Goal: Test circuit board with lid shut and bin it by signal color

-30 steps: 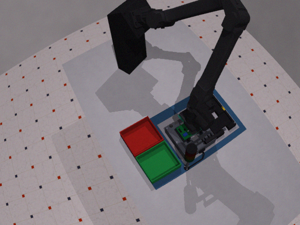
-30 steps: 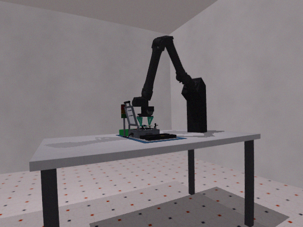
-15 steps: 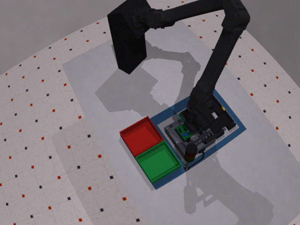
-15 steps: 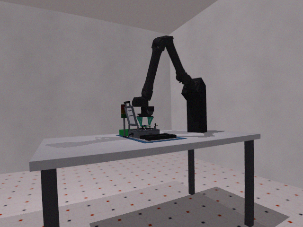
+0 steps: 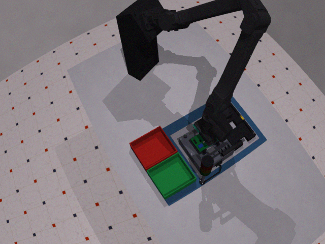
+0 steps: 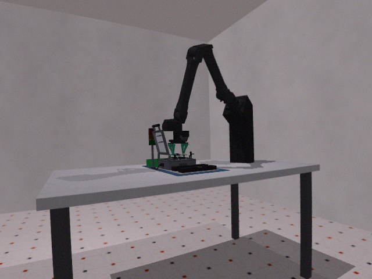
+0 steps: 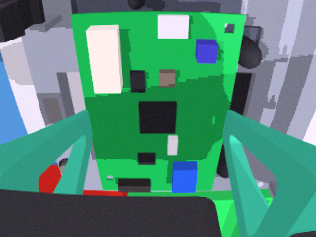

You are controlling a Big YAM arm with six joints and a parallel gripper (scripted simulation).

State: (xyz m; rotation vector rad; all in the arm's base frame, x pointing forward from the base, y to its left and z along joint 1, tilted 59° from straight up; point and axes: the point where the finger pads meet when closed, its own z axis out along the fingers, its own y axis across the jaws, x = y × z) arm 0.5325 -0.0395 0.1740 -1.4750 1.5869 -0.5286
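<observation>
Now: the green circuit board right at my hand. Also, from my hand: latch hook: 70 mm behind, 50 mm to the left; tester lid: 120 mm ahead, 20 mm to the left, 90 mm above; tester plate: 10 mm to the left, 20 mm below.
</observation>
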